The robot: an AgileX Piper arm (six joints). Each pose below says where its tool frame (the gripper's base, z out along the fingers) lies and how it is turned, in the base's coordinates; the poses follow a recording.
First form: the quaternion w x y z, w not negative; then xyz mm.
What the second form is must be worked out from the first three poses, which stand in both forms.
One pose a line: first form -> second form
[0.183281 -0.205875 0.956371 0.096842 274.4 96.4 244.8] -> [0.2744 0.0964 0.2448 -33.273 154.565 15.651]
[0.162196 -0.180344 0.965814 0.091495 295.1 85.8 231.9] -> [0.2951 0.0858 0.2319 -29.486 157.907 14.959]
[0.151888 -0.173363 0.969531 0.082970 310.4 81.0 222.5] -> [0.3104 0.0810 0.2225 -28.507 159.425 13.643]
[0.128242 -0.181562 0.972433 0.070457 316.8 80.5 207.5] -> [0.3168 0.0805 0.2075 -30.255 162.046 11.741]
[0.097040 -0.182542 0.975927 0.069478 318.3 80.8 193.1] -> [0.3183 0.0808 0.1931 -30.971 165.579 11.788]
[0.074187 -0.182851 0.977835 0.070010 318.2 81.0 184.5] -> [0.3182 0.0810 0.1845 -31.444 168.153 12.039]
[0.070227 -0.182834 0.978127 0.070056 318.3 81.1 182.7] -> [0.3183 0.0811 0.1827 -31.515 168.601 12.076]
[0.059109 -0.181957 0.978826 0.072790 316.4 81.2 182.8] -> [0.3164 0.0812 0.1828 -31.574 169.852 12.631]
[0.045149 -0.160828 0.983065 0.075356 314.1 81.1 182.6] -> [0.3141 0.0811 0.1826 -28.145 172.039 13.188]
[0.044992 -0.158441 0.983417 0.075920 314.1 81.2 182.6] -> [0.3141 0.0812 0.1826 -27.730 172.117 13.287]
